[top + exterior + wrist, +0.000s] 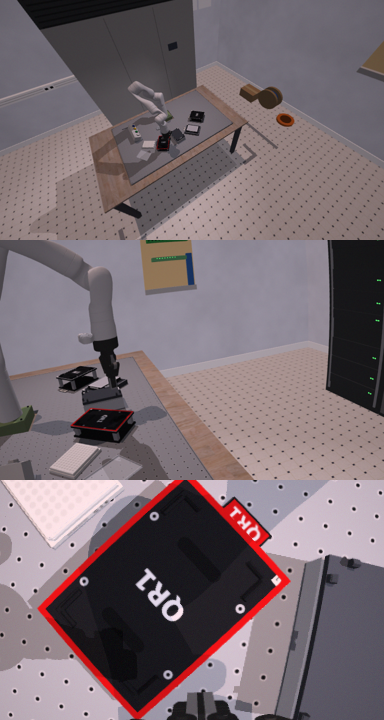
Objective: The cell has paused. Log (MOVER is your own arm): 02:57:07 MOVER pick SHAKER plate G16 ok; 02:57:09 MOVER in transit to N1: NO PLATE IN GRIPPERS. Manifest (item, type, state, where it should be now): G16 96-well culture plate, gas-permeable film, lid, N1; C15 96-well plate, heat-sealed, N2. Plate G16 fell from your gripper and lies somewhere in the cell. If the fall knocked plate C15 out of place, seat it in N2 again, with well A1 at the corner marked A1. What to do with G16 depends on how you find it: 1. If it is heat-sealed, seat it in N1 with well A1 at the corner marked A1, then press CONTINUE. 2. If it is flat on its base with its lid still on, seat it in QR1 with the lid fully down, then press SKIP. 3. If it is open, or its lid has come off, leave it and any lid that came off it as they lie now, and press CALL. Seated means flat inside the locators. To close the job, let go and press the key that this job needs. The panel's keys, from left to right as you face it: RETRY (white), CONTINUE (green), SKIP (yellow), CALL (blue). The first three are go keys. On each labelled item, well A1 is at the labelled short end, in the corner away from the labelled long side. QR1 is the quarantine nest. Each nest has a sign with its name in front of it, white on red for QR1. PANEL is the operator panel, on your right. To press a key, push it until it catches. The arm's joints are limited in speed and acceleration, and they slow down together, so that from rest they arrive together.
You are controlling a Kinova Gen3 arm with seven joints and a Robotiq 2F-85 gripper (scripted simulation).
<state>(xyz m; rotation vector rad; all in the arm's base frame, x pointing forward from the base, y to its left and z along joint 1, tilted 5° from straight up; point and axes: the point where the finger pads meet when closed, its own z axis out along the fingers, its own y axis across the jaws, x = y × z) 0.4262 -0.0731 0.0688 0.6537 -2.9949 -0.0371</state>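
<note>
Right now my hand is 200 mm to the left of the white 96-well plate, 120 mm past it and 120 mm above it. The rest, counted from my hand: A1 mark 270 mm to the left, 170 mm behind, 110 mm below; clear lid 280 mm to the right, 130 mm below, 10 mm behind.
</note>
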